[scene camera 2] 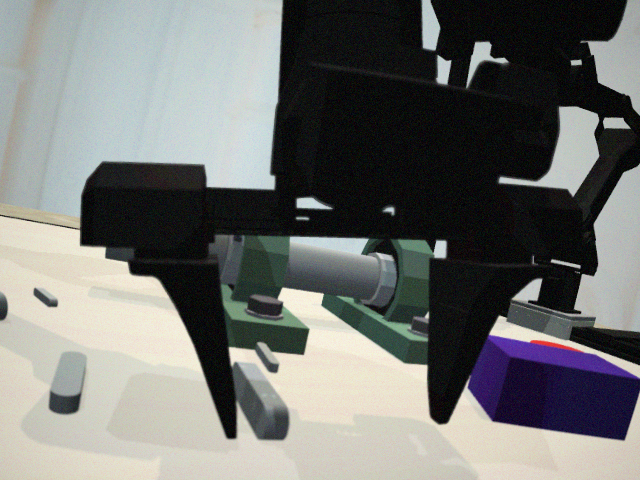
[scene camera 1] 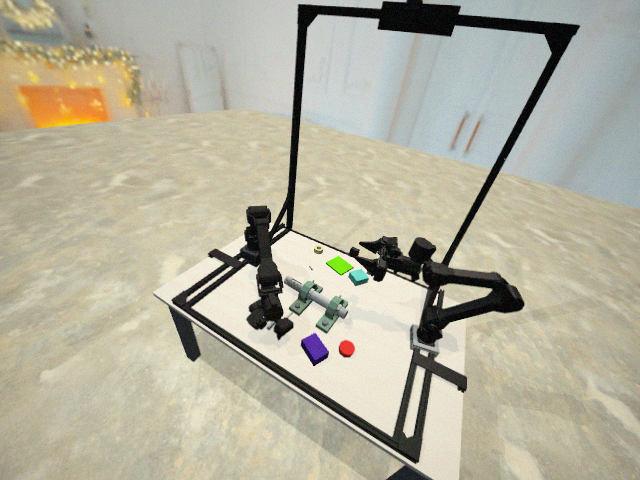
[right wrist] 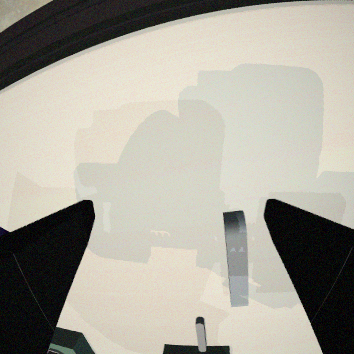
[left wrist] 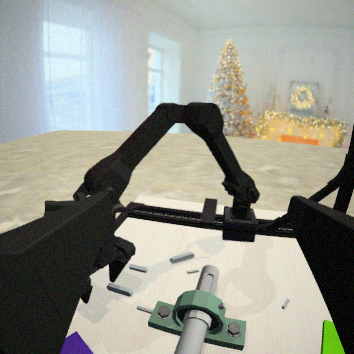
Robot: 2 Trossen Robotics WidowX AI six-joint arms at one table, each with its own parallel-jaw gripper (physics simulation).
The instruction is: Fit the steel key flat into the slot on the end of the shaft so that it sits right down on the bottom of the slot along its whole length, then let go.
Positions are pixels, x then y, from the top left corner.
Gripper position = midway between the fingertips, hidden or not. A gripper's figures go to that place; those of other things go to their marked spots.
Labels:
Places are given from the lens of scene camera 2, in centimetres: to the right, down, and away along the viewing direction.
my right gripper [scene camera 2: 340, 430]: 1, 8, 19
grey steel shaft [scene camera 2: 372, 278]: 5, 3, 42

